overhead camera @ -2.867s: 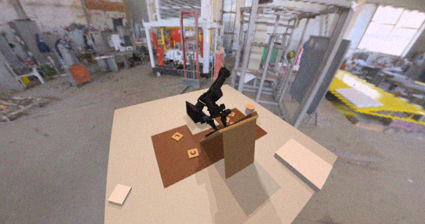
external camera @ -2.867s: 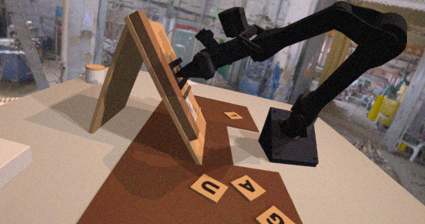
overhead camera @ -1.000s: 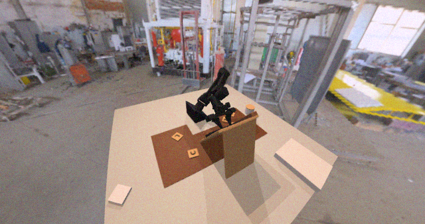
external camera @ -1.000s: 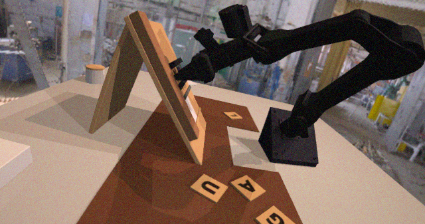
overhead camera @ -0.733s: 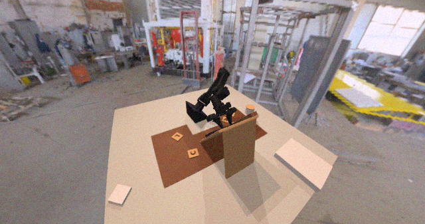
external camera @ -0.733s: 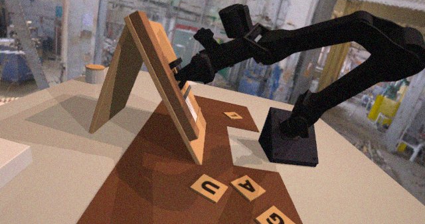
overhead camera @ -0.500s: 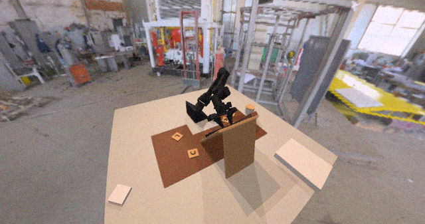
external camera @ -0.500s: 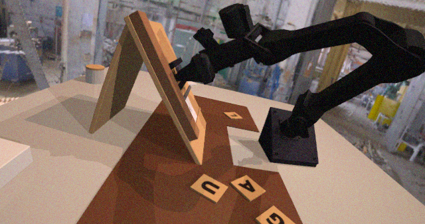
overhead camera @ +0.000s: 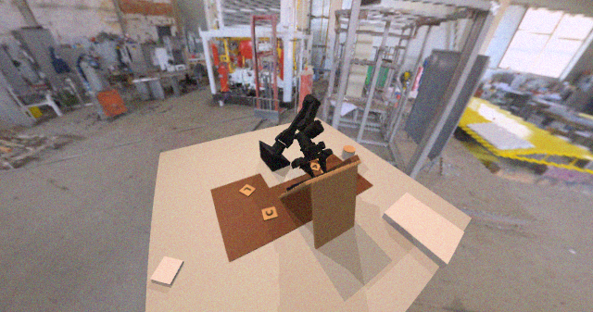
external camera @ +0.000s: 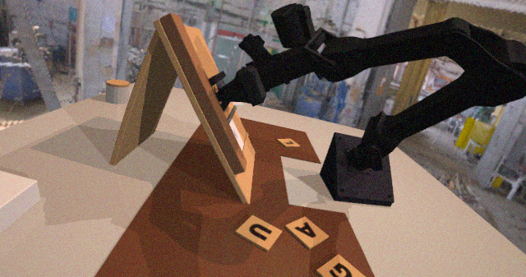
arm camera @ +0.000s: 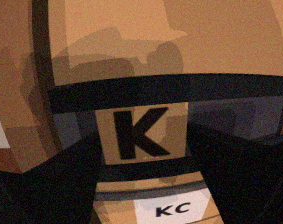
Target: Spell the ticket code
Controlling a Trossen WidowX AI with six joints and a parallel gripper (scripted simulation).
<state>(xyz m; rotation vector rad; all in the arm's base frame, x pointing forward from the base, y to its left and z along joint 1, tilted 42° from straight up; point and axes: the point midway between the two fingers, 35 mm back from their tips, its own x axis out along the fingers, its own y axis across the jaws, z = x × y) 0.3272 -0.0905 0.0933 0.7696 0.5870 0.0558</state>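
The white ticket is 80 mm below my gripper tip, 60 mm behind it and 20 mm to the right of it. From my gripper tip the other things lie so: brown mat (170 mm below, 160 mm behind, 20 mm to the right); letter tile (190 mm to the left, 160 mm below, 100 mm behind); pale box (400 mm ahead, 270 mm to the left, 150 mm below).
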